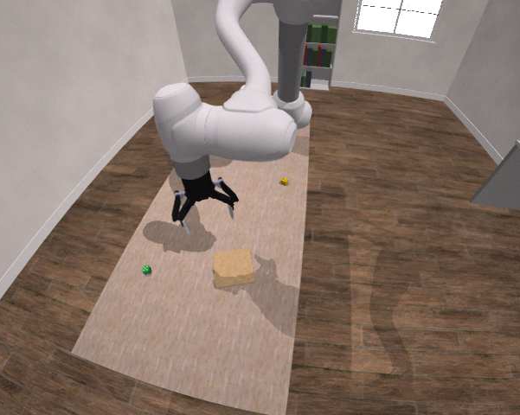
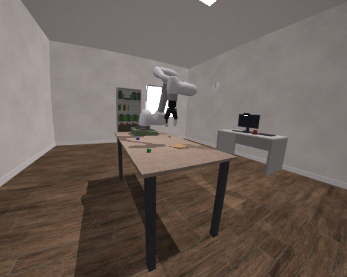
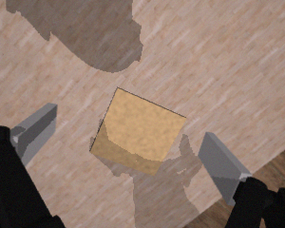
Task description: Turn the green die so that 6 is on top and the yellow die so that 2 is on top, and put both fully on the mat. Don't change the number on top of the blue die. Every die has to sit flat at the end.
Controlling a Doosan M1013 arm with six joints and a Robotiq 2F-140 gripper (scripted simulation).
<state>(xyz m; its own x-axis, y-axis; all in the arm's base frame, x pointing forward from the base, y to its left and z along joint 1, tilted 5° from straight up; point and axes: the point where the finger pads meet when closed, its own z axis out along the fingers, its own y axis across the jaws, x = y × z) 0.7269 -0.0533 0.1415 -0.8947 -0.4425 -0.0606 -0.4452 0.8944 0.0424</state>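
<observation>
Right now the green die is 110 mm ahead of my hand, 260 mm to the right of it and 170 mm below it. Round my hand: tan mat (60 mm ahead, 60 mm to the left, 180 mm below); then blue die (380 mm behind, 170 mm to the right, 170 mm below); then yellow die (380 mm behind, 240 mm to the left, 170 mm below).
</observation>
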